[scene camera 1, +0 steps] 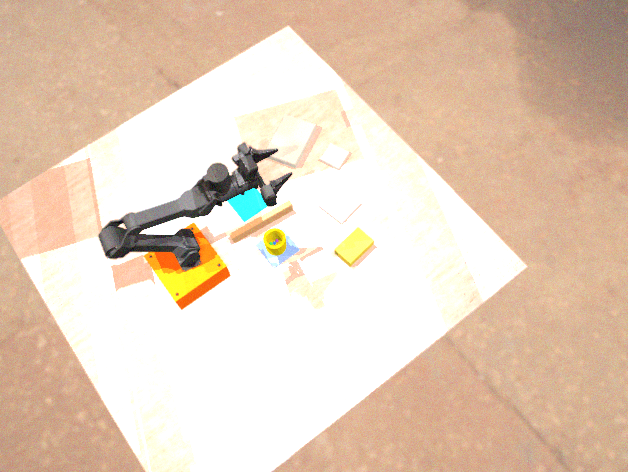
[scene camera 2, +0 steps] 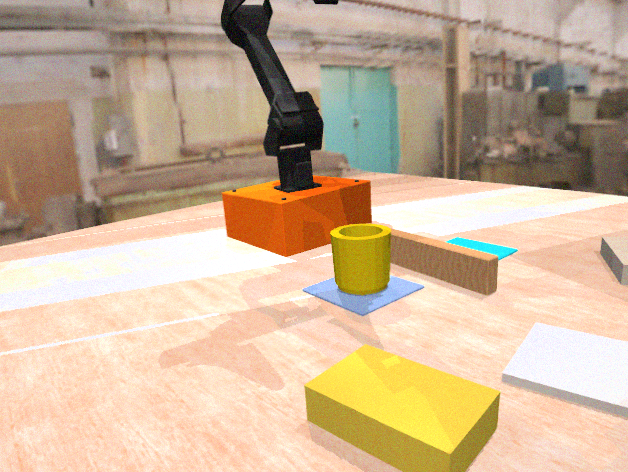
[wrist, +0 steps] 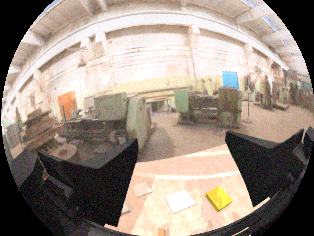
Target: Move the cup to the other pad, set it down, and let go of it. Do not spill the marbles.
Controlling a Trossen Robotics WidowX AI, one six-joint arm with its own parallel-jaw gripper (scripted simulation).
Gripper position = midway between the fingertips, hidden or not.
Note:
My gripper [scene camera 1: 285,161] is open, with nothing in its grasp. Also in view: a yellow cup [scene camera 2: 361,253], a wooden bar [scene camera 2: 474,270], a cyan pad [scene camera 1: 246,206] and a blue pad [scene camera 2: 327,290].
My gripper also shows in the wrist view [wrist: 184,140]. The wooden bar shows as well in scene camera 1 [scene camera 1: 280,211]. The wrist view does not show the yellow cup: it is out of frame.

